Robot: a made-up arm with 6 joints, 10 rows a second.
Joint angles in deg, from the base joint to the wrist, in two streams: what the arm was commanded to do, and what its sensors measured. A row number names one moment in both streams.
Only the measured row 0 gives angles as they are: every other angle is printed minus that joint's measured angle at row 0.
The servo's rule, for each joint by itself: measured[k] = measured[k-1] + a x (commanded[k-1-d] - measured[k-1]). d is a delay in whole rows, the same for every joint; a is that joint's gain. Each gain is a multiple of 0.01, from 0.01 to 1. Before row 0 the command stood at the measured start. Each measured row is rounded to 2 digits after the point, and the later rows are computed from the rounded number. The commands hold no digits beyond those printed.
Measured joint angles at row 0: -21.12 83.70 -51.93 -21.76 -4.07 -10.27
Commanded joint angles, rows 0 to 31: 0.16 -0.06 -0.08 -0.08 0.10 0.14; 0.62 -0.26 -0.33 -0.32 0.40 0.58; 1.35 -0.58 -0.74 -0.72 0.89 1.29; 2.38 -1.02 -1.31 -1.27 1.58 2.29; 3.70 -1.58 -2.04 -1.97 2.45 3.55; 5.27 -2.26 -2.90 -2.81 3.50 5.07; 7.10 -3.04 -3.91 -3.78 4.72 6.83; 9.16 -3.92 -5.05 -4.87 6.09 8.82; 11.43 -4.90 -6.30 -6.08 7.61 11.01; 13.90 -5.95 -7.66 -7.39 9.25 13.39; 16.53 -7.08 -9.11 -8.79 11.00 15.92; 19.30 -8.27 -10.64 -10.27 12.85 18.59; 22.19 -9.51 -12.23 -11.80 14.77 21.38; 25.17 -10.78 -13.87 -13.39 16.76 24.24; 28.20 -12.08 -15.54 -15.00 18.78 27.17; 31.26 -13.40 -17.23 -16.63 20.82 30.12; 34.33 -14.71 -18.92 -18.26 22.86 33.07; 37.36 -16.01 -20.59 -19.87 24.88 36.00; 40.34 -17.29 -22.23 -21.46 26.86 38.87; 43.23 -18.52 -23.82 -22.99 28.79 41.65; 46.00 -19.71 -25.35 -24.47 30.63 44.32; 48.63 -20.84 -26.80 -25.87 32.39 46.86; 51.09 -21.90 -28.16 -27.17 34.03 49.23; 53.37 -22.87 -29.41 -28.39 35.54 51.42; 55.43 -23.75 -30.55 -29.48 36.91 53.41; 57.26 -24.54 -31.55 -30.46 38.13 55.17; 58.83 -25.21 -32.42 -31.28 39.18 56.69; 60.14 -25.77 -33.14 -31.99 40.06 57.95; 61.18 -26.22 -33.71 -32.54 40.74 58.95; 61.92 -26.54 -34.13 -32.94 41.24 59.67; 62.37 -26.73 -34.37 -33.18 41.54 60.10; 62.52 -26.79 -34.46 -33.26 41.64 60.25
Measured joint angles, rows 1 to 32: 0.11 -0.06 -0.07 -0.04 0.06 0.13; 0.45 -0.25 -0.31 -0.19 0.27 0.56; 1.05 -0.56 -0.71 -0.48 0.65 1.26; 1.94 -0.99 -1.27 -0.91 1.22 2.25; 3.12 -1.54 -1.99 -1.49 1.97 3.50; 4.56 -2.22 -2.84 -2.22 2.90 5.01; 6.26 -2.99 -3.84 -3.08 4.01 6.76; 8.20 -3.86 -4.97 -4.06 5.28 8.74; 10.36 -4.84 -6.21 -5.17 6.70 10.92; 12.73 -5.88 -7.56 -6.39 8.26 13.29; 15.28 -7.01 -9.00 -7.71 9.93 15.81; 17.97 -8.19 -10.53 -9.12 11.71 18.48; 20.80 -9.43 -12.11 -10.59 13.58 21.26; 23.73 -10.70 -13.75 -12.13 15.52 24.12; 26.72 -12.00 -15.41 -13.71 17.51 27.05; 29.76 -13.32 -17.10 -15.32 19.53 30.00; 32.82 -14.63 -18.79 -16.94 21.56 32.95; 35.86 -15.93 -20.46 -18.55 23.59 35.88; 38.86 -17.21 -22.11 -20.15 25.58 38.75; 41.79 -18.44 -23.70 -21.71 27.54 41.53; 44.61 -19.63 -25.23 -23.23 29.42 44.21; 47.30 -20.77 -26.69 -24.68 31.23 46.75; 49.84 -21.83 -28.06 -26.05 32.94 49.13; 52.21 -22.81 -29.32 -27.34 34.53 51.33; 54.37 -23.69 -30.46 -28.52 35.98 53.33; 56.31 -24.49 -31.47 -29.59 37.29 55.10; 58.00 -25.17 -32.35 -30.52 38.44 56.63; 59.43 -25.73 -33.08 -31.33 39.43 57.90; 60.60 -26.19 -33.67 -32.00 40.23 58.91; 61.48 -26.52 -34.10 -32.52 40.85 59.64; 62.08 -26.72 -34.35 -32.88 41.27 60.08; 62.37 -26.79 -34.45 -33.09 41.50 60.24
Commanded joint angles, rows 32 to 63: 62.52 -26.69 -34.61 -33.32 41.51 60.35; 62.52 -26.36 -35.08 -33.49 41.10 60.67; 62.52 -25.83 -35.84 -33.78 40.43 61.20; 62.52 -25.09 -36.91 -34.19 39.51 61.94; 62.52 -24.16 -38.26 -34.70 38.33 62.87; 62.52 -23.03 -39.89 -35.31 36.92 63.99; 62.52 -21.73 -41.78 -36.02 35.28 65.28; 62.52 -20.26 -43.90 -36.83 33.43 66.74; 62.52 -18.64 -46.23 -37.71 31.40 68.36; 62.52 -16.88 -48.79 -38.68 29.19 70.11; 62.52 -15.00 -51.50 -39.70 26.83 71.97; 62.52 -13.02 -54.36 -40.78 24.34 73.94; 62.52 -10.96 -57.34 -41.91 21.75 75.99; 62.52 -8.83 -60.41 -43.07 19.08 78.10; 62.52 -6.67 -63.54 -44.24 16.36 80.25; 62.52 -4.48 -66.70 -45.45 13.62 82.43; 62.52 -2.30 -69.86 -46.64 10.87 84.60; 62.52 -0.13 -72.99 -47.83 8.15 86.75; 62.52 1.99 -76.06 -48.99 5.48 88.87; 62.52 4.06 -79.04 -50.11 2.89 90.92; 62.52 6.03 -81.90 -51.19 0.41 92.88; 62.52 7.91 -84.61 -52.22 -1.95 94.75; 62.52 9.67 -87.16 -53.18 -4.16 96.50; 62.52 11.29 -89.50 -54.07 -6.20 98.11; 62.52 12.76 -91.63 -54.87 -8.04 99.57; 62.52 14.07 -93.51 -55.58 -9.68 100.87; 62.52 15.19 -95.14 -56.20 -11.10 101.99; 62.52 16.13 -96.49 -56.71 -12.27 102.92; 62.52 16.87 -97.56 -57.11 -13.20 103.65; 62.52 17.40 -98.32 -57.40 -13.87 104.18; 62.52 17.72 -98.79 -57.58 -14.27 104.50; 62.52 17.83 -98.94 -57.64 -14.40 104.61
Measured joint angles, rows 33 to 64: 62.47 -26.70 -34.60 -33.22 41.51 60.35; 62.50 -26.38 -35.05 -33.37 41.26 60.66; 62.51 -25.86 -35.78 -33.60 40.75 61.18; 62.52 -25.14 -36.83 -33.92 39.99 61.91; 62.52 -24.22 -38.16 -34.35 38.98 62.83; 62.52 -23.10 -39.77 -34.88 37.72 63.94; 62.52 -21.81 -41.64 -35.51 36.23 65.23; 62.52 -20.35 -43.74 -36.24 34.52 66.68; 62.52 -18.74 -46.06 -37.05 32.62 68.29; 62.52 -16.99 -48.60 -37.95 30.53 70.04; 62.52 -15.12 -51.30 -38.91 28.27 71.89; 62.52 -13.15 -54.15 -39.94 25.87 73.86; 62.52 -11.09 -57.12 -41.02 23.36 75.90; 62.52 -8.97 -60.18 -42.15 20.75 78.01; 62.52 -6.81 -63.30 -43.30 18.07 80.16; 62.52 -4.62 -66.46 -44.48 15.36 82.34; 62.52 -2.44 -69.62 -45.67 12.62 84.51; 62.52 -0.27 -72.75 -46.86 9.89 86.66; 62.52 1.85 -75.83 -48.03 7.20 88.78; 62.52 3.93 -78.82 -49.17 4.57 90.83; 62.52 5.90 -81.68 -50.28 2.03 92.80; 62.52 7.79 -84.40 -51.35 -0.40 94.67; 62.52 9.56 -86.97 -52.36 -2.69 96.43; 62.52 11.19 -89.32 -53.30 -4.83 98.04; 62.52 12.67 -91.47 -54.16 -6.79 99.51; 62.52 13.99 -93.37 -54.94 -8.55 100.82; 62.52 15.12 -95.02 -55.63 -10.11 101.94; 62.52 16.07 -96.39 -56.22 -11.43 102.88; 62.52 16.82 -97.48 -56.71 -12.51 103.62; 62.52 17.37 -98.26 -57.09 -13.34 104.16; 62.52 17.70 -98.75 -57.36 -13.91 104.49; 62.52 17.82 -98.93 -57.51 -14.21 104.61
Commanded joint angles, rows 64 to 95: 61.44 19.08 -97.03 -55.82 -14.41 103.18; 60.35 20.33 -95.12 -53.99 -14.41 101.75; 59.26 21.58 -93.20 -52.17 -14.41 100.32; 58.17 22.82 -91.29 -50.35 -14.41 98.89; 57.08 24.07 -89.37 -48.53 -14.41 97.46; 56.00 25.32 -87.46 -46.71 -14.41 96.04; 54.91 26.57 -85.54 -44.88 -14.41 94.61; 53.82 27.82 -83.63 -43.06 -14.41 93.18; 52.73 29.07 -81.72 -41.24 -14.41 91.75; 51.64 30.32 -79.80 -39.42 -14.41 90.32; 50.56 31.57 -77.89 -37.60 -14.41 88.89; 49.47 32.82 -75.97 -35.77 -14.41 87.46; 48.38 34.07 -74.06 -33.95 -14.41 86.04; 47.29 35.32 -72.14 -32.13 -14.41 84.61; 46.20 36.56 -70.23 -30.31 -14.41 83.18; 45.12 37.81 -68.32 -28.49 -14.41 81.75; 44.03 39.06 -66.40 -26.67 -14.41 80.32; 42.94 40.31 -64.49 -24.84 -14.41 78.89; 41.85 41.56 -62.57 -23.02 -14.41 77.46; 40.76 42.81 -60.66 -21.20 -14.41 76.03; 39.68 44.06 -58.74 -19.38 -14.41 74.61; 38.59 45.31 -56.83 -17.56 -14.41 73.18; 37.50 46.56 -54.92 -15.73 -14.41 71.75; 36.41 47.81 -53.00 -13.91 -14.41 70.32; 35.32 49.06 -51.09 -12.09 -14.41 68.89; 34.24 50.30 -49.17 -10.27 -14.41 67.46; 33.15 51.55 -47.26 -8.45 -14.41 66.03; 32.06 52.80 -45.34 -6.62 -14.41 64.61; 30.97 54.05 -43.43 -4.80 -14.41 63.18; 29.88 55.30 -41.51 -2.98 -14.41 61.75; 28.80 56.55 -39.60 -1.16 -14.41 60.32; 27.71 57.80 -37.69 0.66 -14.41 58.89
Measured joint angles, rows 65 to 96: 61.80 19.00 -97.16 -56.58 -14.33 103.24; 60.83 20.25 -95.26 -55.16 -14.38 101.81; 59.78 21.50 -93.34 -53.52 -14.40 100.38; 58.70 22.74 -91.43 -51.78 -14.41 98.95; 57.61 23.99 -89.51 -49.99 -14.41 97.52; 56.53 25.24 -87.60 -48.19 -14.41 96.10; 55.44 26.49 -85.68 -46.37 -14.41 94.67; 54.35 27.74 -83.77 -44.55 -14.41 93.24; 53.26 28.99 -81.86 -42.73 -14.41 91.81; 52.17 30.24 -79.94 -40.91 -14.41 90.38; 51.09 31.49 -78.03 -39.09 -14.41 88.95; 50.00 32.74 -76.11 -37.26 -14.41 87.52; 48.91 33.99 -74.20 -35.44 -14.41 86.10; 47.82 35.24 -72.28 -33.62 -14.41 84.67; 46.73 36.48 -70.37 -31.80 -14.41 83.24; 45.65 37.73 -68.46 -29.98 -14.41 81.81; 44.56 38.98 -66.54 -28.16 -14.41 80.38; 43.47 40.23 -64.63 -26.33 -14.41 78.95; 42.38 41.48 -62.71 -24.51 -14.41 77.52; 41.29 42.73 -60.80 -22.69 -14.41 76.09; 40.21 43.98 -58.88 -20.87 -14.41 74.67; 39.12 45.23 -56.97 -19.05 -14.41 73.24; 38.03 46.48 -55.06 -17.22 -14.41 71.81; 36.94 47.73 -53.14 -15.40 -14.41 70.38; 35.85 48.98 -51.23 -13.58 -14.41 68.95; 34.77 50.22 -49.31 -11.76 -14.41 67.52; 33.68 51.47 -47.40 -9.94 -14.41 66.09; 32.59 52.72 -45.48 -8.11 -14.41 64.67; 31.50 53.97 -43.57 -6.29 -14.41 63.24; 30.41 55.22 -41.65 -4.47 -14.41 61.81; 29.33 56.47 -39.74 -2.65 -14.41 60.38; 28.24 57.72 -37.83 -0.83 -14.41 58.95
